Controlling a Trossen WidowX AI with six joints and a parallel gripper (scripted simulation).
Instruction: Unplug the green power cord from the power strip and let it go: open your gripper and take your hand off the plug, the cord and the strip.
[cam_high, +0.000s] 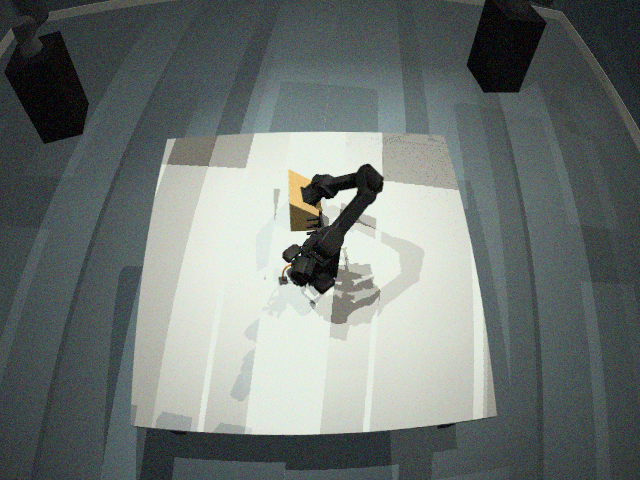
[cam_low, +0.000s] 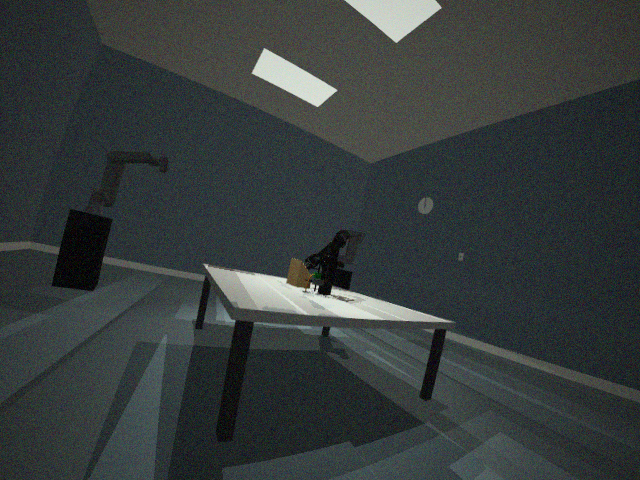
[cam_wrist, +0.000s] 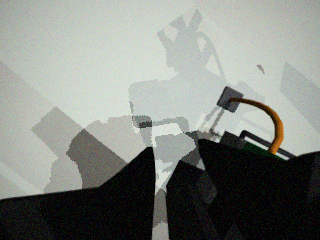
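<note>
My gripper tip is 80 mm past the green plug and 20 mm to the right of it.
</note>
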